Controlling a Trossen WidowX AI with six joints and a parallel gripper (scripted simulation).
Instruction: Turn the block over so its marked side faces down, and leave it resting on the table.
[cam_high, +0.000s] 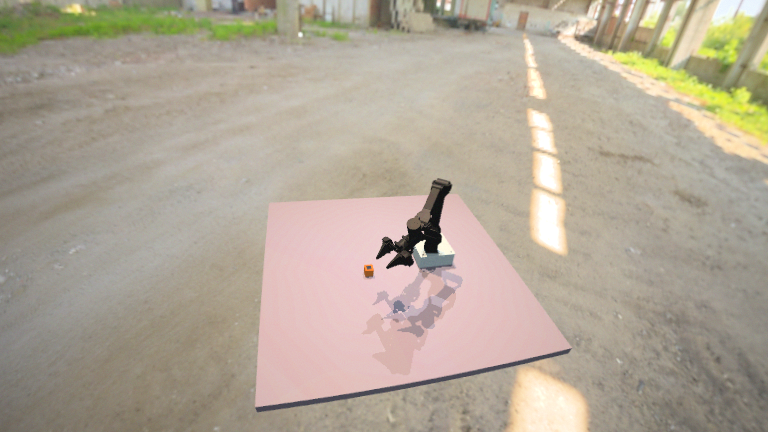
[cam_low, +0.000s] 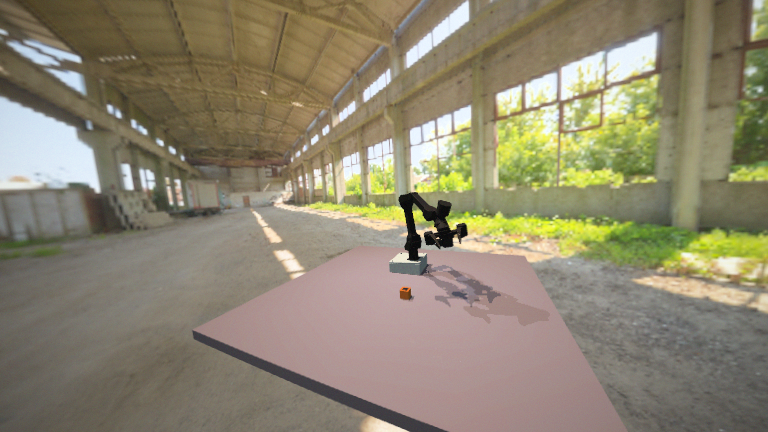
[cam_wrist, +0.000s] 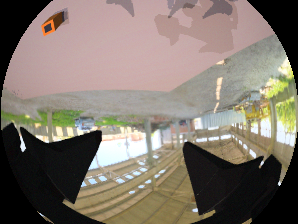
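The block is 22 cm below my gripper tip, 20 cm to the right of it and 3 cm ahead of it.
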